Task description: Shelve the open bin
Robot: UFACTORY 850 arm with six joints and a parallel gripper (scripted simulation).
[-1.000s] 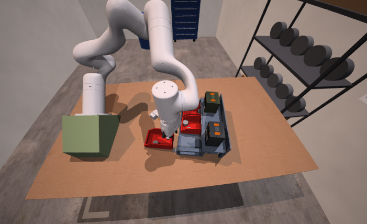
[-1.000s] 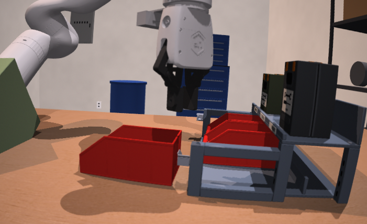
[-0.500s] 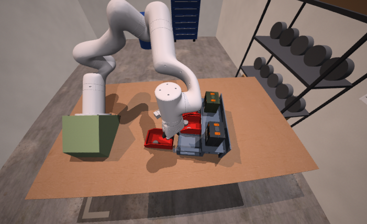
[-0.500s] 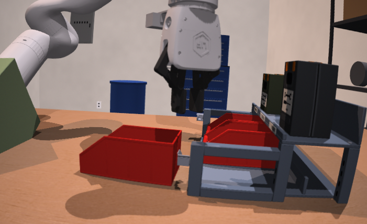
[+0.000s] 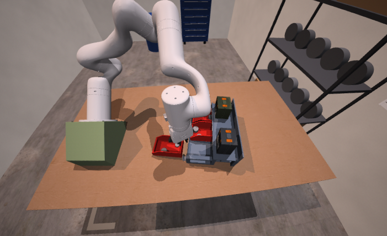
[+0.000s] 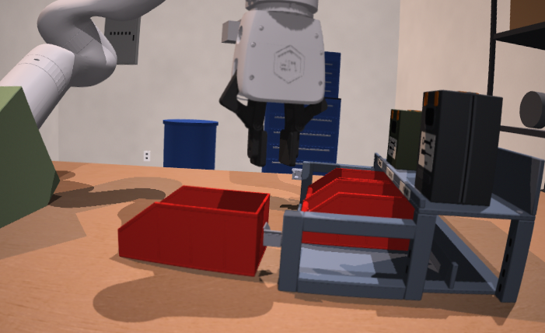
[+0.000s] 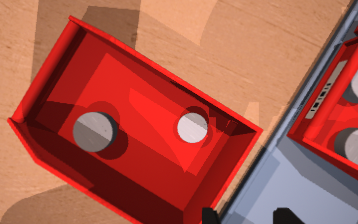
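The grey disc is 130 mm below my hand, 120 mm behind it and 10 mm to the right of it. Also, from my hand: grey shelf: 150 mm ahead, 110 mm to the left, 70 mm below.
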